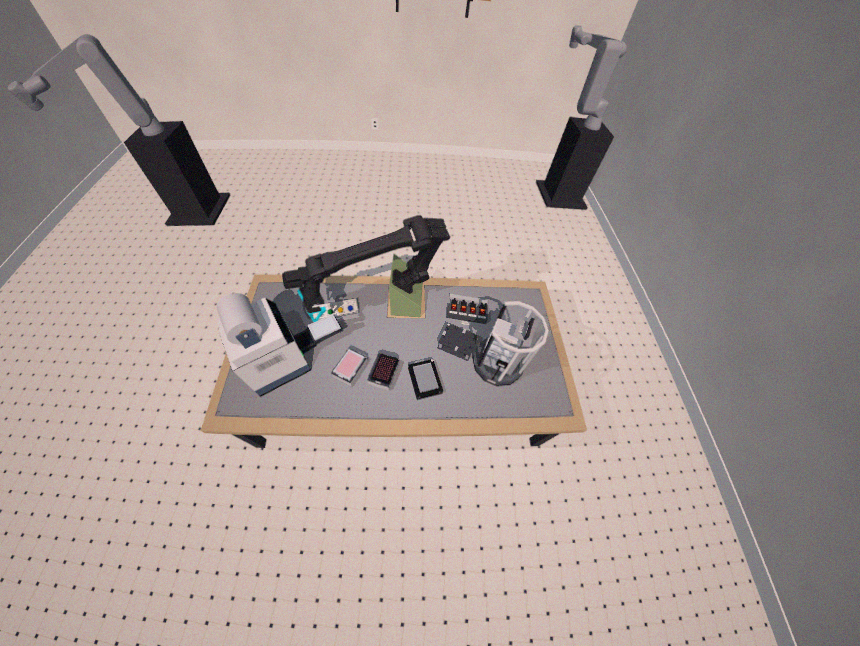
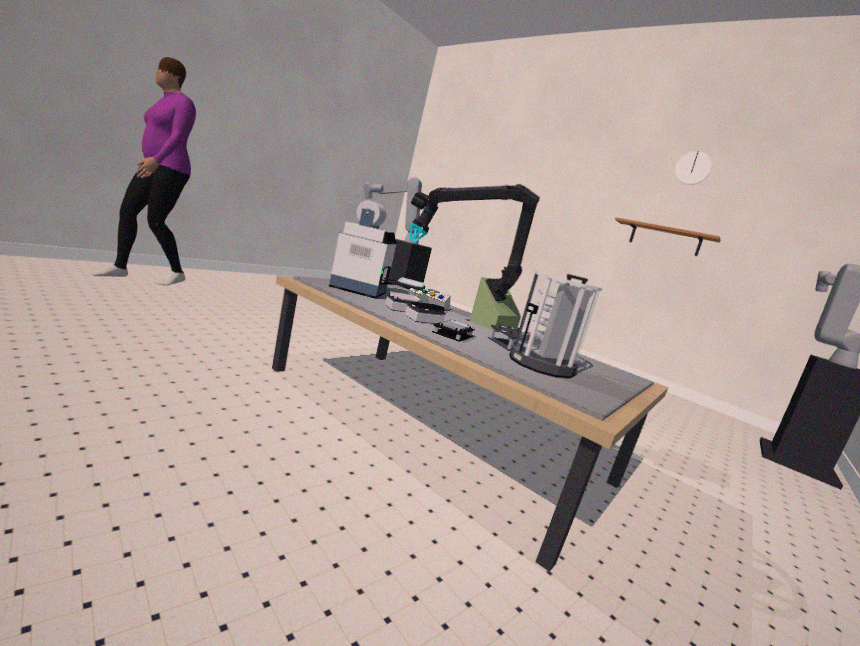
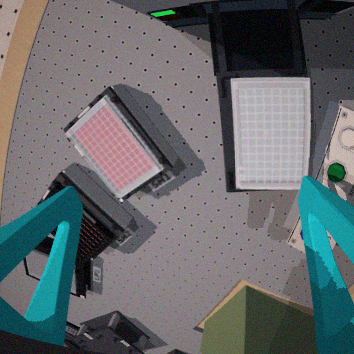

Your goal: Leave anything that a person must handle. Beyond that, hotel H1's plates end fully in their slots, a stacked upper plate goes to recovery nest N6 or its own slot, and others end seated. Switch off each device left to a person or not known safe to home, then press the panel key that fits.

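Frame: origin at the arm's base, x ahead, y left, z up, level; millimetres.
Seen in the pictures: gripper, fingertip midpoint: (image 1: 311,313) (image 2: 412,240) (image 3: 185,192); arm's base, link origin: (image 1: 401,282) (image 2: 494,290).
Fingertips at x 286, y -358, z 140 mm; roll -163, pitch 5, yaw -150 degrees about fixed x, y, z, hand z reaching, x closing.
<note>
Offsets run from my fingertips to a thing's top centre. "*": to the spot under its first point.
My gripper (image 1: 310,307) (image 2: 417,232) (image 3: 185,192) is open and empty, its teal fingers above the table between the pink plate and the device tray. A clear white plate @[1 mm right, 69 mm back, 196 mm down] (image 1: 324,327) (image 3: 272,132) lies on the dark tray extending from the white device @[* 167 mm right, 170 mm ahead, 88 mm down] (image 1: 267,361) (image 2: 358,260), which shows a green light @[* 67 mm right, 87 mm ahead, 181 mm down] (image 3: 163,13). A pink plate @[125 mm left, 100 mm ahead, 246 mm down] (image 1: 349,365) (image 3: 117,150) sits on a nest. A dark red plate @[285 mm left, 124 mm ahead, 237 mm down] (image 1: 383,368) (image 3: 92,240) is on the nest beside it, partly hidden by a finger. The round hotel @[828 mm left, 66 mm ahead, 38 mm up] (image 1: 500,380) (image 2: 561,319) stands at the right. The key panel @[* 107 mm left, 234 mm back, 239 mm down] (image 1: 351,302) has green, yellow and blue keys.
A black-framed nest @[468 mm left, 155 mm ahead, 270 mm down] (image 1: 413,380) lies near the front edge. A dark unit @[634 mm left, 33 mm back, 239 mm down] (image 1: 455,339) and a switch box with red lights @[* 687 mm left, 209 mm back, 264 mm down] (image 1: 467,310) stand left of the hotel. The arm's green base (image 1: 405,302) (image 2: 486,309) is at the back. A person (image 2: 166,132) stands away from the table.
</note>
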